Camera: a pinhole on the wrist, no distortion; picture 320 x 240 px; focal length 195.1 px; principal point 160.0 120.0 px. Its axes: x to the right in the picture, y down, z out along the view. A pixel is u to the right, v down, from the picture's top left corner.
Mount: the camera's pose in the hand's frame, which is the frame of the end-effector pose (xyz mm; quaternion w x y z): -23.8 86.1 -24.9 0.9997 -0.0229 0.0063 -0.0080
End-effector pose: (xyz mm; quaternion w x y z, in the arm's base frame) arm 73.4 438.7 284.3 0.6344 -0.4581 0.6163 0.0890
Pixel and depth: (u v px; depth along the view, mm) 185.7 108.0 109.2
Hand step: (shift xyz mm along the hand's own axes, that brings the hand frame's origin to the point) -8.1 84.1 84.3
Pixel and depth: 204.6 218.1 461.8
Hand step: 91.4 337.4 424.4
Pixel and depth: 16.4 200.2 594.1
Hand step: -449.4 364.3 562.7
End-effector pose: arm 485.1 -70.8 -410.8 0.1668 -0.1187 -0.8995 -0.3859
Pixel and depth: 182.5 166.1 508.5
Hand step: 43.3 228.4 476.8
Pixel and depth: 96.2 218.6 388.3
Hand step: -142.6 301.9 355.5
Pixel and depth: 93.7 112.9 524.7
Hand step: -195.6 93.9 502.3
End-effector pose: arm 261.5 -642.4 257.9 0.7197 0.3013 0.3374 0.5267
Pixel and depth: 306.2 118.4 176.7
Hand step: 110.9 90.6 150.0
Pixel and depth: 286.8 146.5 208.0
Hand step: 114.5 121.6 179.9
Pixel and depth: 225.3 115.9 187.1
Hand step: 41.2 89.7 161.4
